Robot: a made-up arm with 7 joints. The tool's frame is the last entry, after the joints.
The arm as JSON. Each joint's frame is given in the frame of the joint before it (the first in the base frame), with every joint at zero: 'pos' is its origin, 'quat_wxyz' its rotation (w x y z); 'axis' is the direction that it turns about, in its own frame. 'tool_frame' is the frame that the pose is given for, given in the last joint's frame.
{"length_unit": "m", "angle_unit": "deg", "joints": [
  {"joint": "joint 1", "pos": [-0.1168, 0.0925, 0.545], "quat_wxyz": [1.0, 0.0, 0.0, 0.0], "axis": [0.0, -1.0, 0.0]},
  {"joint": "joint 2", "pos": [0.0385, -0.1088, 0.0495], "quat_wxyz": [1.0, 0.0, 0.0, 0.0], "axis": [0.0, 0.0, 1.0]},
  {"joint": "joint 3", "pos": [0.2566, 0.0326, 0.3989], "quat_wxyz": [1.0, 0.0, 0.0, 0.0], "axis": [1.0, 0.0, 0.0]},
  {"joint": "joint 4", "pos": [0.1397, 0.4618, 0.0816], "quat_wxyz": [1.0, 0.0, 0.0, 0.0], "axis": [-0.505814, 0.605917, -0.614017]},
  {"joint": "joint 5", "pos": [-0.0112, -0.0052, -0.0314], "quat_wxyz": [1.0, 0.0, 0.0, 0.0], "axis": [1.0, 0.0, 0.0]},
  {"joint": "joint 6", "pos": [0.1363, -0.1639, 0.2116], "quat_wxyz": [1.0, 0.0, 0.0, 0.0], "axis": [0.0, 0.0, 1.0]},
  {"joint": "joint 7", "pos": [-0.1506, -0.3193, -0.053], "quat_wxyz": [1.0, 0.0, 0.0, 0.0], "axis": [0.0, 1.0, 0.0]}
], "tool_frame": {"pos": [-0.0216, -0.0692, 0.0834], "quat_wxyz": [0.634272, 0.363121, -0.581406, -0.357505]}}
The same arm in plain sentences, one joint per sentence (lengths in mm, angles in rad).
The arm has seven revolute joints in a row. What follows holds with every joint at zero, and every direction is one of the base frame's.
Joint 1 is mounted 116.8 mm along -x and 92.5 mm along +y and 545 mm along +z from the base frame's origin and turns about -y.
Joint 2 is mounted 38.5 mm along +x and 108.8 mm along -y and 49.5 mm along +z from joint 1 and turns about +z.
Joint 3 is mounted 256.6 mm along +x and 32.6 mm along +y and 398.9 mm along +z from joint 2 and turns about +x.
Joint 4 is mounted 139.7 mm along +x and 461.8 mm along +y and 81.6 mm along +z from joint 3 and turns about the direction (-0.505814, 0.605917, -0.614017).
Joint 5 is mounted 11.2 mm along -x and 5.2 mm along -y and 31.4 mm along -z from joint 4 and turns about +x.
Joint 6 is mounted 136.3 mm along +x and 163.9 mm along -y and 211.6 mm along +z from joint 5 and turns about +z.
Joint 7 is mounted 150.6 mm along -x and 319.3 mm along -y and 53 mm along -z from joint 6 and turns about +y.
The tool frame, which is the frame that the pose is given for, is mounted 21.6 mm along -x and 69.2 mm along -y and 83.4 mm along +z from joint 7; its axes are the base frame's turned by roll 1.5022, pitch -0.4983 and yaw -1.4929 rad (as in URDF: about the fixed x, then y, then z).

